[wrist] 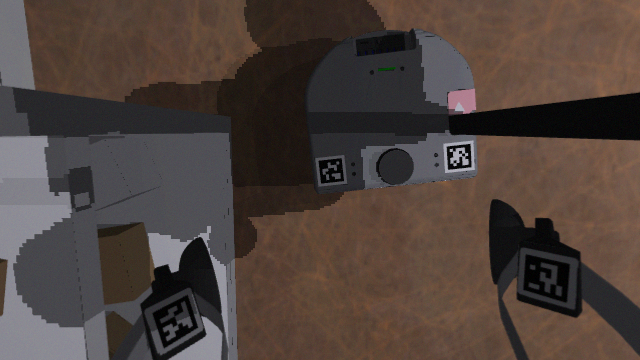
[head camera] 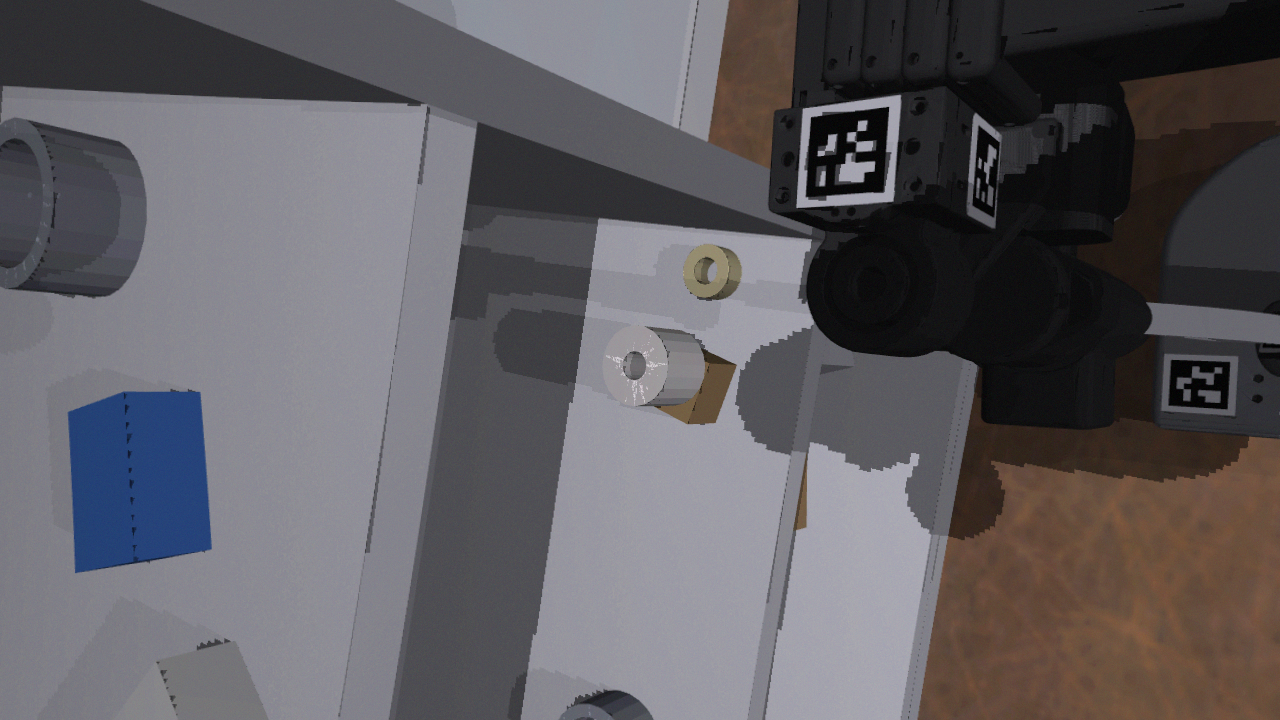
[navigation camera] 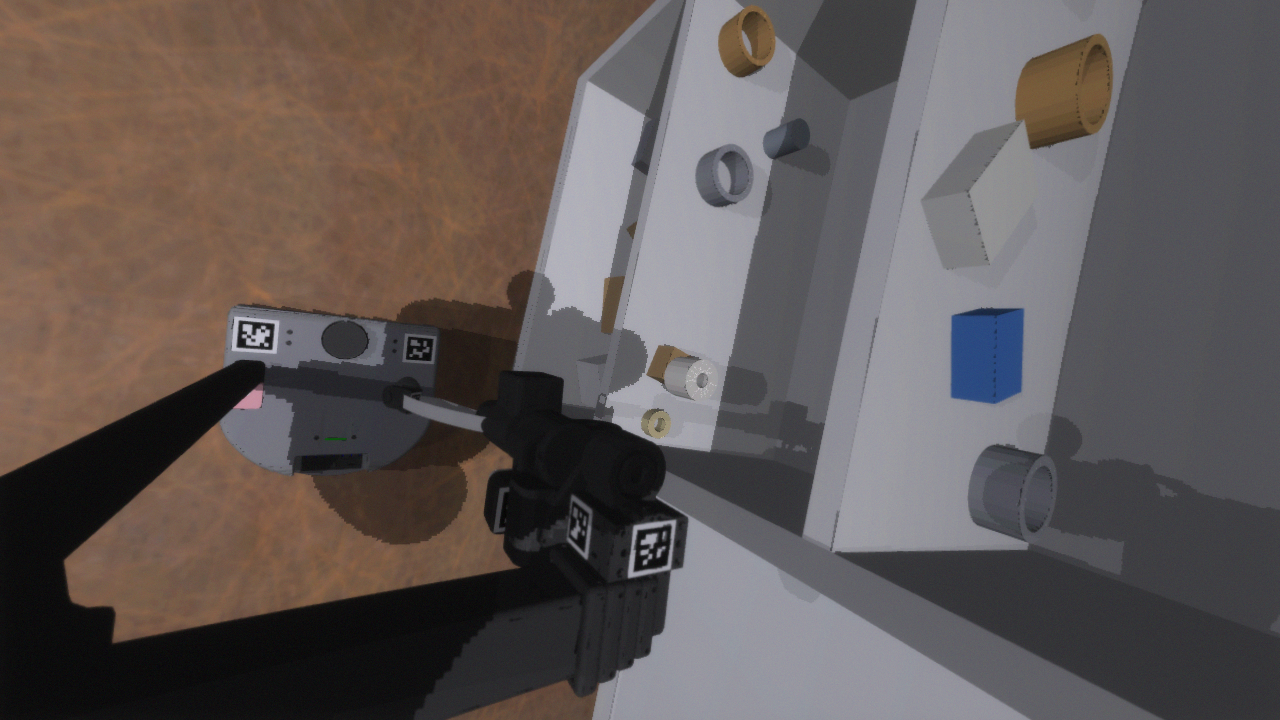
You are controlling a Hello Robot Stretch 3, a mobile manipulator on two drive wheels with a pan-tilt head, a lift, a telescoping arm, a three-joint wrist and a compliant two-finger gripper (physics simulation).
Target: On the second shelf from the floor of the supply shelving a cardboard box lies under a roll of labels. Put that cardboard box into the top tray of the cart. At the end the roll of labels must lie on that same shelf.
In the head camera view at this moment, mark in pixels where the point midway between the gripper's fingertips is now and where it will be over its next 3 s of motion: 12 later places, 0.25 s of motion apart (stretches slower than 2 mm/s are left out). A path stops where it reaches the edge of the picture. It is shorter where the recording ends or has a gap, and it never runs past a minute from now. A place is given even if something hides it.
My gripper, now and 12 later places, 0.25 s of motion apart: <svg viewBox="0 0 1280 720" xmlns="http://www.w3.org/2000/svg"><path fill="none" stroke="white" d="M1125 339L1093 338L934 334L759 327L666 320L648 317L647 309L646 310L645 316L648 317L661 319L680 322L700 324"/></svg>
